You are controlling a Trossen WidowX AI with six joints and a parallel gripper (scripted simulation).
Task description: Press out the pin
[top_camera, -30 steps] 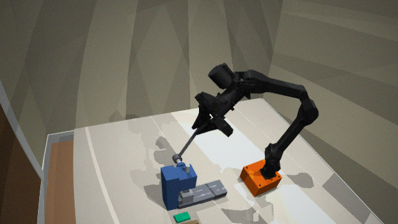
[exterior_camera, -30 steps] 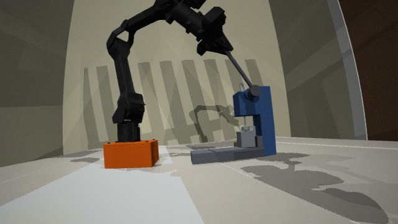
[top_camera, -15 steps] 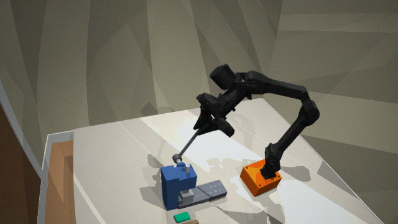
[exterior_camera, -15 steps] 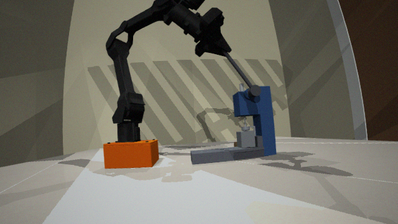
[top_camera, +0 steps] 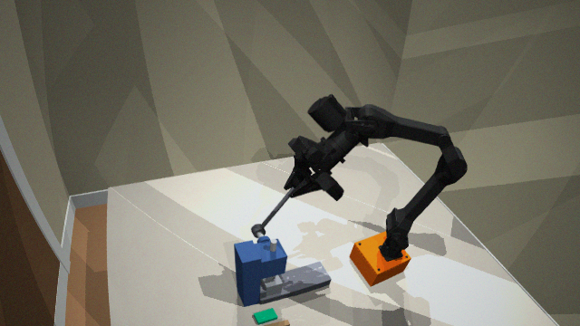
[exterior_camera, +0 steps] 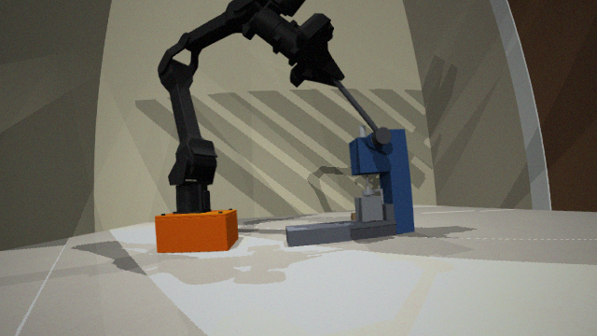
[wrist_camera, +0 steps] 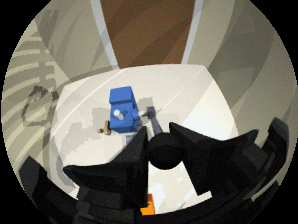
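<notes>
Right now the dark lever is 40 mm below my gripper tip, 20 mm ahead of it and 10 mm to the left of it. Also, from my gripper tip: round pin (230 mm below, 80 mm to the left, 50 mm ahead); then punch (150 mm below, 80 mm to the left, 50 mm ahead); then green tile (290 mm below, 170 mm to the left, 80 mm ahead).
</notes>
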